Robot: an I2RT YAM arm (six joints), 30 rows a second.
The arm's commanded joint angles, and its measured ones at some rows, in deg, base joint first. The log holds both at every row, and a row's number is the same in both.
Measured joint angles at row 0:
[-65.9 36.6 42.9 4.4 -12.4 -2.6]
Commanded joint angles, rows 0 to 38:
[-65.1 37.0 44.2 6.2 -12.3 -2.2]
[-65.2 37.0 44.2 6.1 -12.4 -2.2]
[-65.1 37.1 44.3 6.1 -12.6 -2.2]
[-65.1 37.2 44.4 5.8 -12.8 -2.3]
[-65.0 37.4 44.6 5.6 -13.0 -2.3]
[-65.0 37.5 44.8 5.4 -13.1 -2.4]
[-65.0 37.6 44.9 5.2 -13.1 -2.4]
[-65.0 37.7 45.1 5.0 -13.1 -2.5]
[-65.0 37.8 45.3 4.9 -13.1 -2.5]
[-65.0 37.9 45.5 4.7 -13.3 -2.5]
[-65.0 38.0 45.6 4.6 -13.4 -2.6]
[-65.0 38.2 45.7 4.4 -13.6 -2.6]
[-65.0 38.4 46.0 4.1 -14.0 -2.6]
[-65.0 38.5 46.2 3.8 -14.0 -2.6]
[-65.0 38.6 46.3 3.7 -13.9 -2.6]
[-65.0 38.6 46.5 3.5 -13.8 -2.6]
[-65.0 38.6 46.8 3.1 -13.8 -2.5]
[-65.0 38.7 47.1 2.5 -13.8 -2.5]
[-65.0 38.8 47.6 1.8 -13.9 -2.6]
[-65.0 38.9 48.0 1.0 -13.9 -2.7]
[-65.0 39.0 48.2 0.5 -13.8 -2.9]
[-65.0 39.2 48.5 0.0 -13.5 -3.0]
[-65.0 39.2 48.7 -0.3 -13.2 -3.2]
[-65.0 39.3 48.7 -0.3 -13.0 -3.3]
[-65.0 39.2 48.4 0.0 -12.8 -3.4]
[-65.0 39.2 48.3 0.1 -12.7 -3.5]
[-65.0 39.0 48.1 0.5 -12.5 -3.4]
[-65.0 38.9 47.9 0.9 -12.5 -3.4]
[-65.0 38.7 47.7 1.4 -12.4 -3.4]
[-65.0 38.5 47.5 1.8 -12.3 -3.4]
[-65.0 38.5 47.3 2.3 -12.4 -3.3]
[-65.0 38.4 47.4 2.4 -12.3 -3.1]
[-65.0 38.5 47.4 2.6 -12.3 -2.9]
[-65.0 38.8 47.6 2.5 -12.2 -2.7]
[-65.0 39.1 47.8 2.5 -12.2 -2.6]
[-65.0 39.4 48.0 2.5 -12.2 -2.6]
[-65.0 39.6 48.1 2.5 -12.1 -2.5]
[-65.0 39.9 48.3 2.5 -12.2 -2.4]
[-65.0 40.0 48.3 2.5 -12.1 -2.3]
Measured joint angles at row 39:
[-65.3 39.6 46.7 -0.9 -11.0 -2.7]
